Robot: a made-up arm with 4 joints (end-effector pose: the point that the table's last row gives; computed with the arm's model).
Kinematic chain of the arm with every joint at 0, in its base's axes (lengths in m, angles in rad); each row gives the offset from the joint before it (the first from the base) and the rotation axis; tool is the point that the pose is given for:
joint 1: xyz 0 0 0.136 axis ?
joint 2: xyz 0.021 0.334 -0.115 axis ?
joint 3: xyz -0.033 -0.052 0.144 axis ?
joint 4: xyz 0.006 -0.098 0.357 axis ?
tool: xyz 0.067 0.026 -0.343
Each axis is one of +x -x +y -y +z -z.
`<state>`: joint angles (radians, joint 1 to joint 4).
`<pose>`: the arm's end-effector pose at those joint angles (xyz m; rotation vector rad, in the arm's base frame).
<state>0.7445 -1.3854 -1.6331 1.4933</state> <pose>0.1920 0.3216 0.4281 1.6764 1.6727 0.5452</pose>
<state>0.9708 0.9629 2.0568 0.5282</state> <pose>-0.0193 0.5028 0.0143 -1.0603 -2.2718 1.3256</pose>
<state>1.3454 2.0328 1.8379 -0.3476</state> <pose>-0.0217 0.6279 0.0835 2.3234 1.5893 -0.3244</pose>
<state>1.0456 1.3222 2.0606 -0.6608</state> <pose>-0.2773 0.4203 0.1715 1.4624 2.4082 -0.0749</pose>
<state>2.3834 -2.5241 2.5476 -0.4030</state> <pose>0.3373 0.4545 0.3613 -2.9918 0.5222 0.3507</pose>
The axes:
joint 1: -y
joint 2: -x
joint 3: -y
joint 4: +x

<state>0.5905 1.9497 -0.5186 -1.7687</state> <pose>0.1103 0.9379 0.4188 2.4744 -0.9121 0.8207</pose>
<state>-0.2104 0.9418 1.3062 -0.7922</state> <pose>-0.0162 0.3069 0.4771 -1.3994 -1.2852 0.2547</pose>
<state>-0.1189 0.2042 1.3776 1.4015</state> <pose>-0.3005 0.5789 0.2909 1.0430 -0.9106 0.9732</pose>
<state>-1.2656 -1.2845 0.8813 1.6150</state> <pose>0.1058 -0.0470 0.4553 1.9955 -0.7160 -1.2367</pose>
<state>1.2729 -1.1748 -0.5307 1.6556</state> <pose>-0.1516 -0.0194 0.4540 2.1643 0.3122 1.3905</pose>
